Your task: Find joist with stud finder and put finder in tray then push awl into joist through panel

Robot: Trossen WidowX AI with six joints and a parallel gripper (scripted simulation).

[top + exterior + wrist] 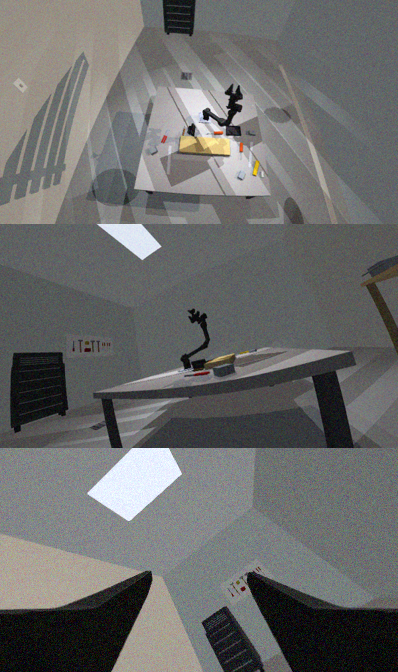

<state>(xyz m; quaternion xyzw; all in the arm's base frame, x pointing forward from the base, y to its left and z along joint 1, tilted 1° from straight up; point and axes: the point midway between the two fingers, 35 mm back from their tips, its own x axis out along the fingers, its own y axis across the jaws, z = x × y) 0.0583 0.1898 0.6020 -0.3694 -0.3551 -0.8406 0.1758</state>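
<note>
Now: gripper tip 210 mm short of the black stud finder, 330 mm to the left of it and 610 mm above it. Round my gripper tip: black tray: 70 mm ahead, 140 mm to the left, 620 mm below; yellow bar: 440 mm ahead, 430 mm to the left, 630 mm below; awl: 200 mm ahead, 400 mm to the right, 630 mm below.
</note>
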